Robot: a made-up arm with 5 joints.
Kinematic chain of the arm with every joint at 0, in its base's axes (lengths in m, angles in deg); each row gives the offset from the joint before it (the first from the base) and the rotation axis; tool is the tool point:
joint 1: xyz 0 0 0.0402 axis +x
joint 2: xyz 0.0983 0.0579 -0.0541 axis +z
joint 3: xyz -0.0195 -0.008 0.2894 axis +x
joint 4: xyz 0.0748 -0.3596 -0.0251 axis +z
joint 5: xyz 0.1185 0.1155 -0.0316 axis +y
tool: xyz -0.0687 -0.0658 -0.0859
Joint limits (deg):
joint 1: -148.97..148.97
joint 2: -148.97..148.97
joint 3: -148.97..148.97
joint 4: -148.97..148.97
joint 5: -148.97..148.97
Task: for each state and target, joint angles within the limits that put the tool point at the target. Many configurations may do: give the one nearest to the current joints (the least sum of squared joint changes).
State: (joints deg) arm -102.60 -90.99 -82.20 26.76 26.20
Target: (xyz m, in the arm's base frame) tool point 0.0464 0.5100 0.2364
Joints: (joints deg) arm -69.76 -74.72 -91.51 16.85 45.71
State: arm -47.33 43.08 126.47 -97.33 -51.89
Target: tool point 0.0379 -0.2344 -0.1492
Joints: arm -74.49 54.54 81.69 -127.57 -44.68
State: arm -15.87 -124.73 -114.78 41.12 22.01
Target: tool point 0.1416 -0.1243 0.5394
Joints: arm 0.92 -148.97 -140.14 17.96 34.29
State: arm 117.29 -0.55 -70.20 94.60 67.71
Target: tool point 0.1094 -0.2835 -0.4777
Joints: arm 144.79 2.63 -77.60 111.17 60.57
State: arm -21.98 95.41 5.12 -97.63 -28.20
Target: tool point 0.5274 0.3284 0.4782
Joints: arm -7.15 105.96 -45.97 -97.72 -44.42
